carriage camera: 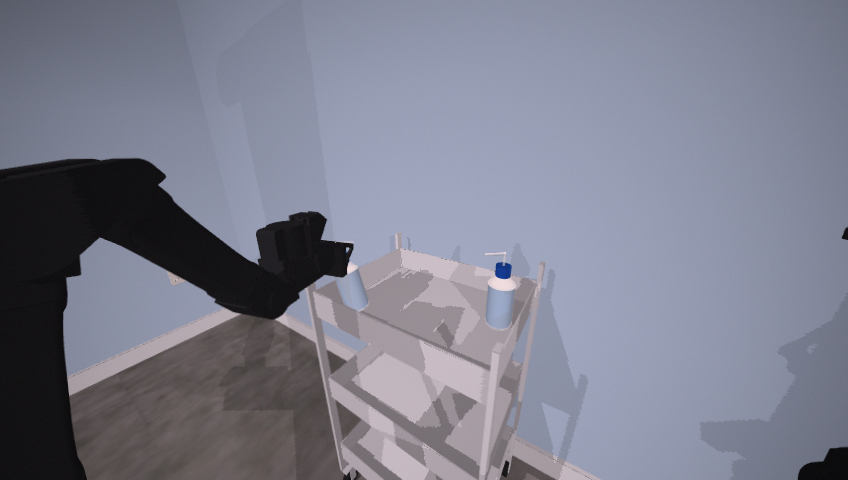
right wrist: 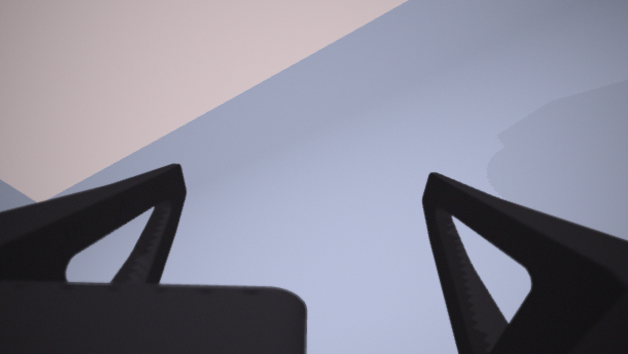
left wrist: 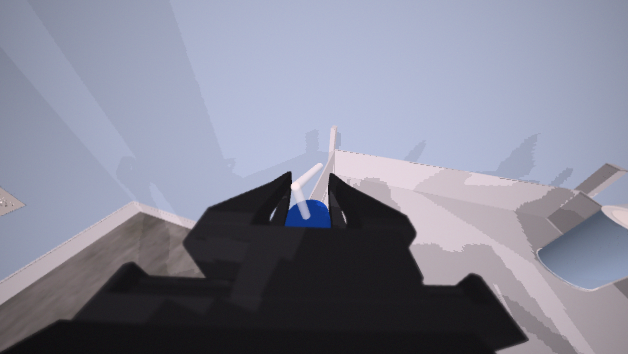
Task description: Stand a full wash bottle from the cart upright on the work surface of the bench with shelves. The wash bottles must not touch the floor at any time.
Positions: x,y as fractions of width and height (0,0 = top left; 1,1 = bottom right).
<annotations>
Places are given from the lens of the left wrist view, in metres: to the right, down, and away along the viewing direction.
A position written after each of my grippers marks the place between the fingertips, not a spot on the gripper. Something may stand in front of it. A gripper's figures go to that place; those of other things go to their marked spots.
my left gripper (left wrist: 0.49,0.50): 0.00, 0.00, 0.13
white three-tier cart (left wrist: 0.74,0.63): 0.28, 0.08, 0.29
</annotations>
